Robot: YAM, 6 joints.
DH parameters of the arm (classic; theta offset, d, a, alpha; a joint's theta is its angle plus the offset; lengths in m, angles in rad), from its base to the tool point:
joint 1: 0 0.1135 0.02 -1.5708
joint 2: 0 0 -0.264 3.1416
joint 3: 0.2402 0 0.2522 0
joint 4: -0.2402 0 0.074 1.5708
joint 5: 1.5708 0 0 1.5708
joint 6: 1.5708 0.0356 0 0
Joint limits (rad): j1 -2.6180..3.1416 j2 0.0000..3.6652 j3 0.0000..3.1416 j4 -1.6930..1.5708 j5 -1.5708..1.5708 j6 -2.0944..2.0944
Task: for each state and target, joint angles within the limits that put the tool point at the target. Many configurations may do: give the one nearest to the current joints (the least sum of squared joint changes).
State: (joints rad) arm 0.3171 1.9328 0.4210 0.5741 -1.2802 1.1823
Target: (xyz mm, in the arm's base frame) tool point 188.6 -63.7 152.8
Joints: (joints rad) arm -0.5034 1.3037 0.2469 0.6486 -1.4171 1.1823
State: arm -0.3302 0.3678 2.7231 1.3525 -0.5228 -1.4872
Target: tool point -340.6 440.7 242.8
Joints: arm -0.8816 0.2697 2.7349 1.1464 -0.5109 -1.4872
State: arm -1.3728 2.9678 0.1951 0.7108 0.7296 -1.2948
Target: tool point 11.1 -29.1 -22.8
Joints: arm -0.8709 2.4989 0.0000 0.5311 0.2921 -1.2948
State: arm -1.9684 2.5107 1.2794 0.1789 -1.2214 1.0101
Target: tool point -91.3 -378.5 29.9
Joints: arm -1.8947 2.3128 1.1269 0.1320 -1.2637 1.0101
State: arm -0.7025 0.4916 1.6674 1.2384 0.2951 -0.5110
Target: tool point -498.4 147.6 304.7
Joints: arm -0.3077 0.0560 2.1189 1.1820 0.2934 -0.5110
